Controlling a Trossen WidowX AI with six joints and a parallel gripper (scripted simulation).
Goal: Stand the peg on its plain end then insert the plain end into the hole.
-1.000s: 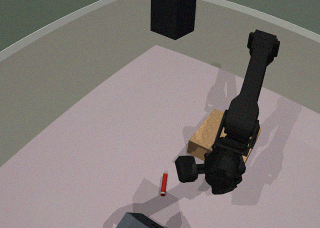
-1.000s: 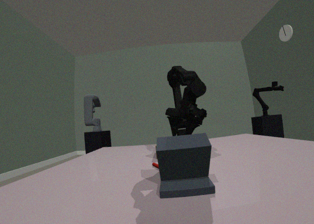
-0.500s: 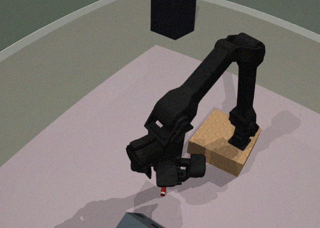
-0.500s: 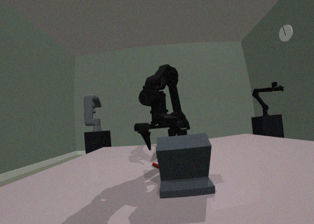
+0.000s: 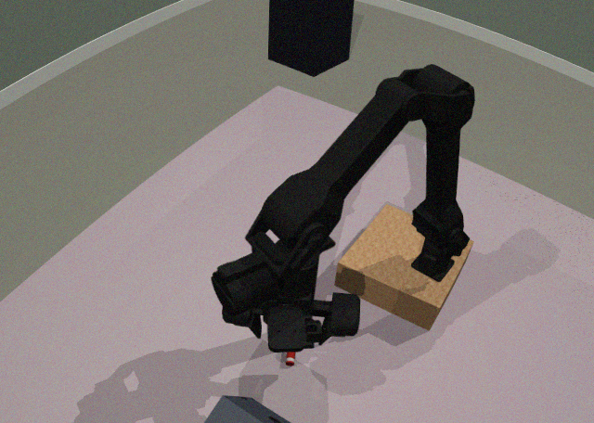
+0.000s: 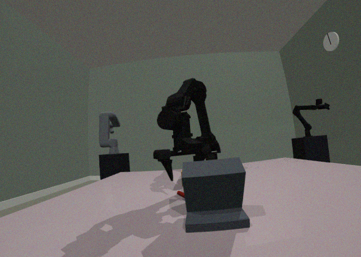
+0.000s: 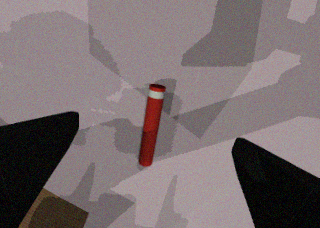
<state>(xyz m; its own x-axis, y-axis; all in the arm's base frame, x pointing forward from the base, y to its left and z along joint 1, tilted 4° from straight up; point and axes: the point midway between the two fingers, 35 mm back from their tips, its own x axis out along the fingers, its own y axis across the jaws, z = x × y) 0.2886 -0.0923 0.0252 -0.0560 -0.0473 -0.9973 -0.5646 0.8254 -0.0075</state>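
The red peg is 1 cm behind my gripper tip and 6 cm below it. The rest, counted from my gripper tip: sloped panel (16 cm ahead, 9 cm to the left, 1 cm above).
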